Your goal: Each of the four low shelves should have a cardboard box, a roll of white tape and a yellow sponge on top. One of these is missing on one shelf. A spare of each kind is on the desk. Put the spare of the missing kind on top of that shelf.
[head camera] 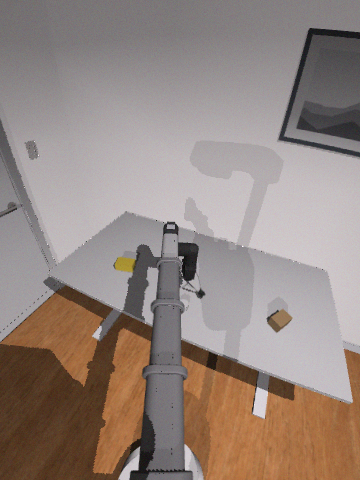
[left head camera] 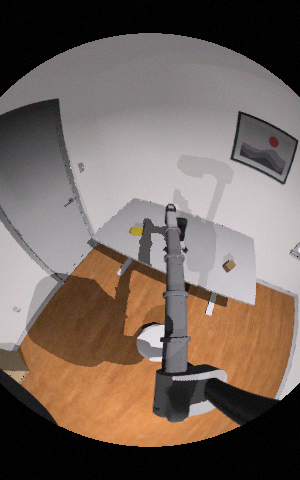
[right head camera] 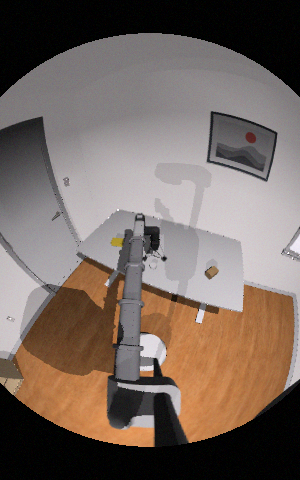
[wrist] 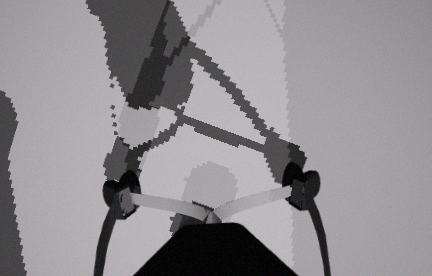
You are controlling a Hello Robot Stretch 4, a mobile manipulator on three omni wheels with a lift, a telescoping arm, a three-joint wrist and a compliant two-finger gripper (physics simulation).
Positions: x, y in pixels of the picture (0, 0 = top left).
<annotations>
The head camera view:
grey desk: 244, 288
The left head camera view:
grey desk: 210, 245
grey door: 51, 226
framed picture: 259, 144
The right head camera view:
grey desk: 190, 251
framed picture: 235, 142
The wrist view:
gripper: 211, 182
grey desk: 207, 109
</annotations>
